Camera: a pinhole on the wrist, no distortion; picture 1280 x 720 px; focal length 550.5 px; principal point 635.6 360.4 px. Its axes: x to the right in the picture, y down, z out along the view. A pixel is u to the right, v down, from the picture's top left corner.
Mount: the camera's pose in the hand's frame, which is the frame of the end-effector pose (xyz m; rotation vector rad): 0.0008 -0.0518 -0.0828 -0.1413 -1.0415 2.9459
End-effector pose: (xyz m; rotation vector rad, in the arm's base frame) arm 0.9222 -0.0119 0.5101 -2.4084 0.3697 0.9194
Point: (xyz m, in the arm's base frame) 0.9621 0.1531 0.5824
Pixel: 690.5 460.1
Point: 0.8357 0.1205 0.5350
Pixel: 867.0 51.8
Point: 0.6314 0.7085 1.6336
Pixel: outside the picture
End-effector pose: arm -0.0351 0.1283 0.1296 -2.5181 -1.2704 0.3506
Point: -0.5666 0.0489 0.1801
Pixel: 1121.5 512.0
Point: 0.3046 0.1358 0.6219
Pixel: behind the camera
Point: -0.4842 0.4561 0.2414
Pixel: 597.0 692.3
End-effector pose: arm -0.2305 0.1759 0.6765 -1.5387 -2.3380 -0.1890
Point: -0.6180 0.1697 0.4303
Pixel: 530.4 335.6
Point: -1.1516 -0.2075 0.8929
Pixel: outside the picture
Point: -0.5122 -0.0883 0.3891
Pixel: 860.5 377.6
